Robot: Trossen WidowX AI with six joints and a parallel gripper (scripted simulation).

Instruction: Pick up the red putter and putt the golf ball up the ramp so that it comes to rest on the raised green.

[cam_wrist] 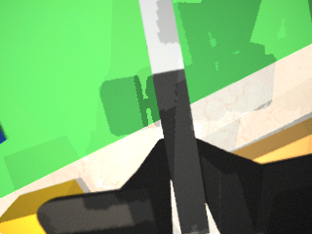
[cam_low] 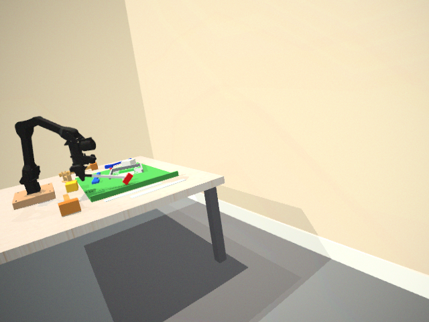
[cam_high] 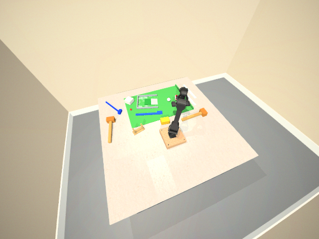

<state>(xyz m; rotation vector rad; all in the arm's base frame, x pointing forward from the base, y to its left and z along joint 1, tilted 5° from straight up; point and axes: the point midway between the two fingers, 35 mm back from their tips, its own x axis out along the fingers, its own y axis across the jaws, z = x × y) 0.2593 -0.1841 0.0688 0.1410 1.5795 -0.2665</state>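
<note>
My gripper tip is now 120 mm short of the red putter and 30 mm to the left of it. From my gripper tip the other things lie so: yellow block 60 mm behind, 190 mm to the left, 50 mm below; then small wooden rack 80 mm behind, 480 mm to the left, 40 mm below; then white golf ball 230 mm ahead, 40 mm to the left, 50 mm below.
</note>
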